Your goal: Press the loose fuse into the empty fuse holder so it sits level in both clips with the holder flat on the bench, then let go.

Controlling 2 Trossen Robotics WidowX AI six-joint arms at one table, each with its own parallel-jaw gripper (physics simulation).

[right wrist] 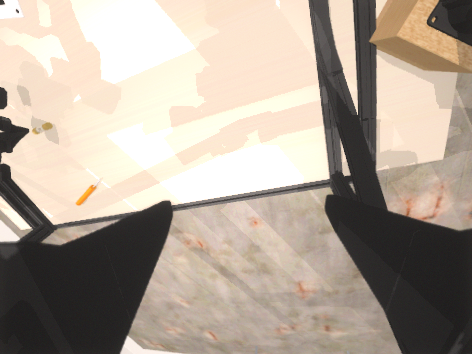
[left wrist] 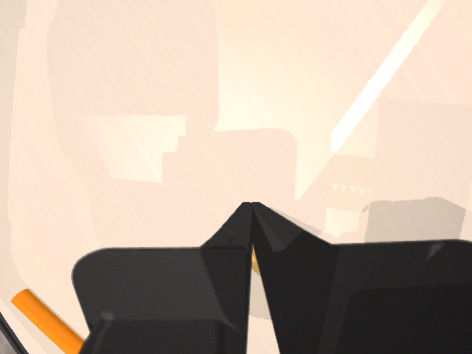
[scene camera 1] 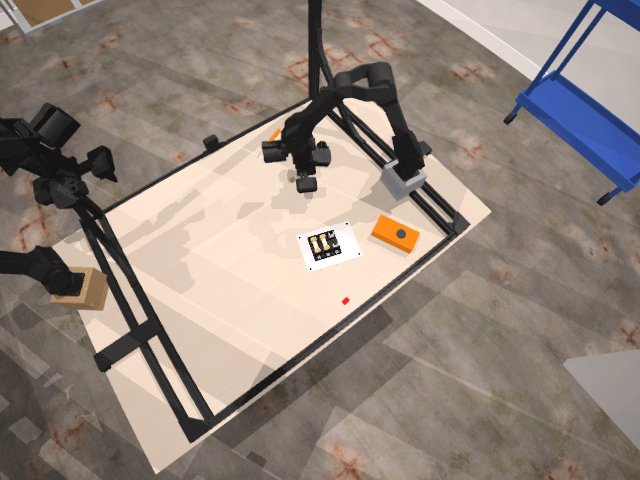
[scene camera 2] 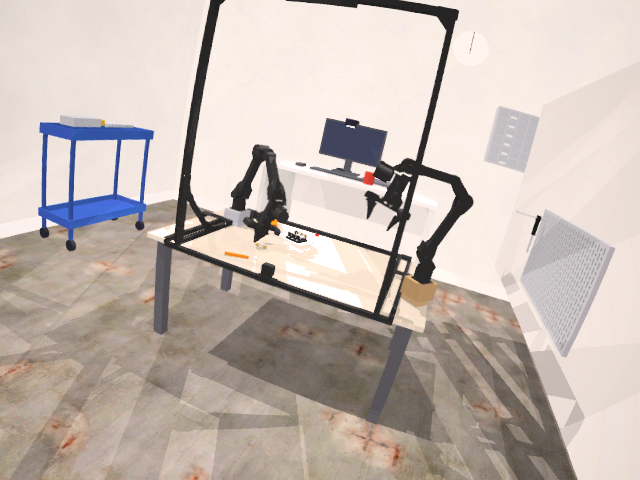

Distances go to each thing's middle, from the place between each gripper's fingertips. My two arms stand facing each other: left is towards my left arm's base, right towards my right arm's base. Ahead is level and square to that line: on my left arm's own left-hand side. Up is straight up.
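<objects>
The orange box (scene camera 1: 396,234) is 16 cm to the left of my left hand and 1 cm above it, and it sits 31 cm ahead of that hand.
Measured from my right hand, the orange box is 71 cm to the left, 28 cm ahead and 25 cm below.
</objects>
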